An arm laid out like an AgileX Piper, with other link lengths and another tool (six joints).
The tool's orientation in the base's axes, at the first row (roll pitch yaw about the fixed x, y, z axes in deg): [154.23, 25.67, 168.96]
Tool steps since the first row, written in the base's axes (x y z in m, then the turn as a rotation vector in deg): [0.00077, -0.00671, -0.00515, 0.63, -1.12, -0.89]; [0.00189, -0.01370, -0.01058, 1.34, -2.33, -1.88]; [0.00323, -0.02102, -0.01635, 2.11, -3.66, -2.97]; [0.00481, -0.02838, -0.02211, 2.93, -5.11, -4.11]
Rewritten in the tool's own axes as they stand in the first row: [0.00039, -0.00820, 0.00218, -0.37, -1.39, 0.62]; [0.00055, -0.01677, 0.00465, -0.77, -2.90, 1.33]; [0.00060, -0.02578, 0.00738, -1.21, -4.56, 2.11]; [0.00042, -0.03483, 0.01020, -1.69, -6.35, 2.90]
